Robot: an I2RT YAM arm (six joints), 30 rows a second.
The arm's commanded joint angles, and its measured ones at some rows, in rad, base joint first. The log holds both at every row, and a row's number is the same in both.
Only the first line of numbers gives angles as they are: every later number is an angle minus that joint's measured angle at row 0.
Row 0, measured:
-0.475 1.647 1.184 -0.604 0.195 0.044
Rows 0 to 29, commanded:
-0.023 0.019 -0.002 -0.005 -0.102 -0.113
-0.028 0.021 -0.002 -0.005 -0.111 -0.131
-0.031 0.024 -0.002 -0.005 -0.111 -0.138
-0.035 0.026 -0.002 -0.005 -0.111 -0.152
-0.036 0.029 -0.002 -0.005 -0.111 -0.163
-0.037 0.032 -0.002 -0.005 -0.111 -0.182
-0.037 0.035 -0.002 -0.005 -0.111 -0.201
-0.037 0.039 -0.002 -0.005 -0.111 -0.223
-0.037 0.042 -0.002 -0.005 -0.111 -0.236
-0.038 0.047 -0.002 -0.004 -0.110 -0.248
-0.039 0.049 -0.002 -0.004 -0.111 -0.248
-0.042 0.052 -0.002 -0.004 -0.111 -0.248
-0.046 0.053 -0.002 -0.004 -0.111 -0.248
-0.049 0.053 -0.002 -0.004 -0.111 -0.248
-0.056 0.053 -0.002 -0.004 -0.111 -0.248
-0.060 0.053 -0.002 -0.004 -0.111 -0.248
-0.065 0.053 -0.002 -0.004 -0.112 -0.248
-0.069 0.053 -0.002 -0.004 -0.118 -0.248
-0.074 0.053 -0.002 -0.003 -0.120 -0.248
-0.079 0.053 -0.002 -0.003 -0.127 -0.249
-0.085 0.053 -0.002 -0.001 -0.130 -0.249
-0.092 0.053 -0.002 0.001 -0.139 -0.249
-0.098 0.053 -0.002 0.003 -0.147 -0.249
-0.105 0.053 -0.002 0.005 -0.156 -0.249
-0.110 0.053 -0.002 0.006 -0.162 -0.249
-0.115 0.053 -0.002 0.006 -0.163 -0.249
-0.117 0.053 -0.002 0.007 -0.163 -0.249
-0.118 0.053 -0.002 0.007 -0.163 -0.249
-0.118 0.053 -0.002 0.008 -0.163 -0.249
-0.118 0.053 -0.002 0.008 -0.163 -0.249
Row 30, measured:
-0.115 0.047 0.000 0.007 -0.136 -0.235
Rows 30 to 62, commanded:
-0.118 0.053 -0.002 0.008 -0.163 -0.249
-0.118 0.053 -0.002 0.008 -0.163 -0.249
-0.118 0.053 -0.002 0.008 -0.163 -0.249
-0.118 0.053 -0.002 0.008 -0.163 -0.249
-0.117 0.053 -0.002 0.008 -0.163 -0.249
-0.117 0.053 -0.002 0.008 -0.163 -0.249
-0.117 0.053 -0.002 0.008 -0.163 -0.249
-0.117 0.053 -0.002 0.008 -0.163 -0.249
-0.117 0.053 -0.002 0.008 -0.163 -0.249
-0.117 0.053 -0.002 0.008 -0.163 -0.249
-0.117 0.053 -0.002 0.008 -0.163 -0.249
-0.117 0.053 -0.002 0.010 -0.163 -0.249
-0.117 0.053 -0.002 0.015 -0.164 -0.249
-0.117 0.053 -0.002 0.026 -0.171 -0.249
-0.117 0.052 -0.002 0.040 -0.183 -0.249
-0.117 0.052 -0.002 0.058 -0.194 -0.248
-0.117 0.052 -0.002 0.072 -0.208 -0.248
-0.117 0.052 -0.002 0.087 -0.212 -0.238
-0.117 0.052 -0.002 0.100 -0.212 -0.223
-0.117 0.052 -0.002 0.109 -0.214 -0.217
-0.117 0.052 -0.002 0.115 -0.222 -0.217
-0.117 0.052 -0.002 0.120 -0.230 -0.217
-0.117 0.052 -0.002 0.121 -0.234 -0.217
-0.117 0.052 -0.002 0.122 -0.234 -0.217
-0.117 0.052 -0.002 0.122 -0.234 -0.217
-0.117 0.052 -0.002 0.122 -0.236 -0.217
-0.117 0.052 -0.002 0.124 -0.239 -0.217
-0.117 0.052 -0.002 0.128 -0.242 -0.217
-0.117 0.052 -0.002 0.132 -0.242 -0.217
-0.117 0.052 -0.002 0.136 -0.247 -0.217
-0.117 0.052 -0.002 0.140 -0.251 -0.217
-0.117 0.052 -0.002 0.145 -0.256 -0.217
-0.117 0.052 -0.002 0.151 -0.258 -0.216
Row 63, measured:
-0.117 0.047 0.000 0.141 -0.228 -0.227
